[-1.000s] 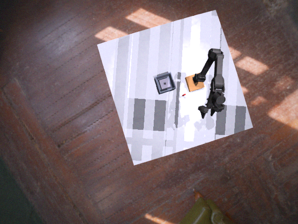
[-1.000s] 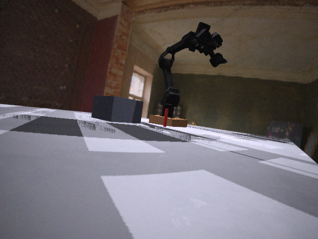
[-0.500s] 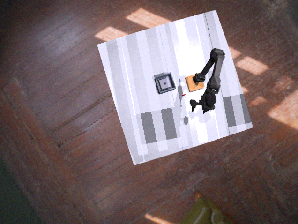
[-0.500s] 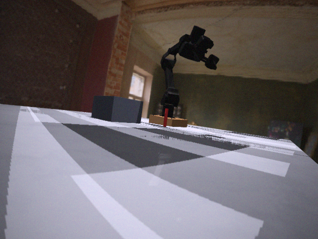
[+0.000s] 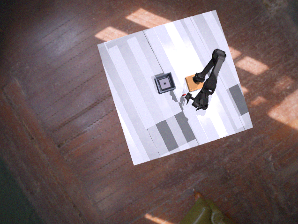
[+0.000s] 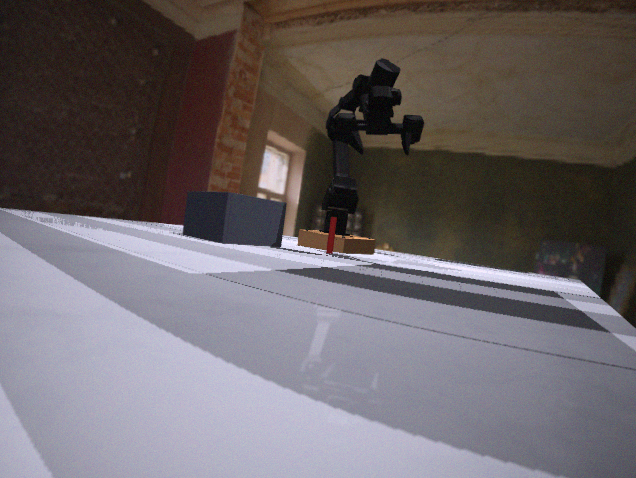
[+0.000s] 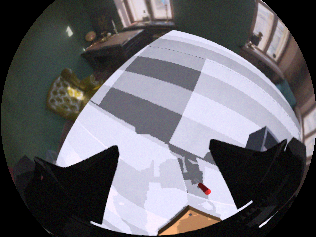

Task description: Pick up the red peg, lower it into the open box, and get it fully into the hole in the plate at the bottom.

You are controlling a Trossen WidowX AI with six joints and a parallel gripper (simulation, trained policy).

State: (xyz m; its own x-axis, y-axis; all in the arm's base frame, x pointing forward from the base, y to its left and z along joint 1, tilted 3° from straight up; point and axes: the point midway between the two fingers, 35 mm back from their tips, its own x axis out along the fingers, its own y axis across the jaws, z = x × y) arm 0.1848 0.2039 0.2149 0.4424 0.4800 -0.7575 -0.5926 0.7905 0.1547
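My gripper tip is 17 cm above the red peg, 12 cm to the left of it and 3 cm past it. The rest, counted from my gripper tip: dark box 29 cm to the right, 19 cm below, 10 cm ahead; pale plate 29 cm to the right, 17 cm below, 10 cm ahead.
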